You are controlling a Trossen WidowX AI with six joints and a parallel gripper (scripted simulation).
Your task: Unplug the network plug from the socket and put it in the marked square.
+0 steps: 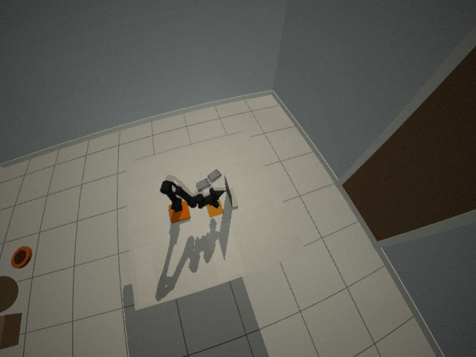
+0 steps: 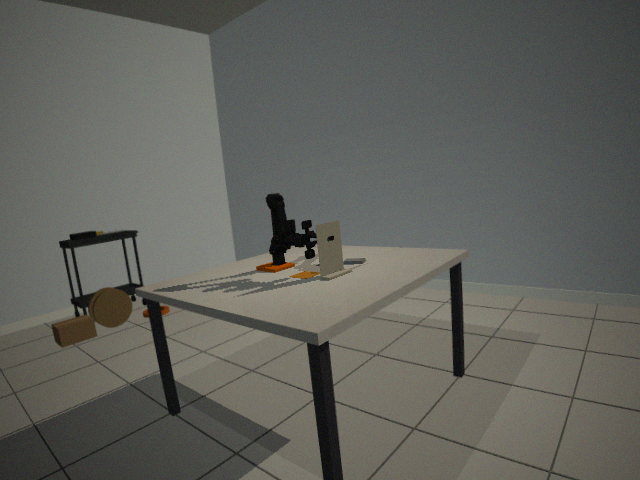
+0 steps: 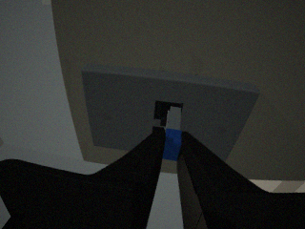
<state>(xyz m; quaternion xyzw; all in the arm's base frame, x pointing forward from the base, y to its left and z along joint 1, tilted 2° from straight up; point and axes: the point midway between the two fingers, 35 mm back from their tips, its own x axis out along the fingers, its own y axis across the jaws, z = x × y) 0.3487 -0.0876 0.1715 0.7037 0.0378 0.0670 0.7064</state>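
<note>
My gripper tip is 110 mm past the orange marked square, 40 mm to the left of it and 180 mm above it. The rest, counted from my gripper tip: blue network plug (10 mm ahead); then upright panel (40 mm ahead, 60 mm below).
</note>
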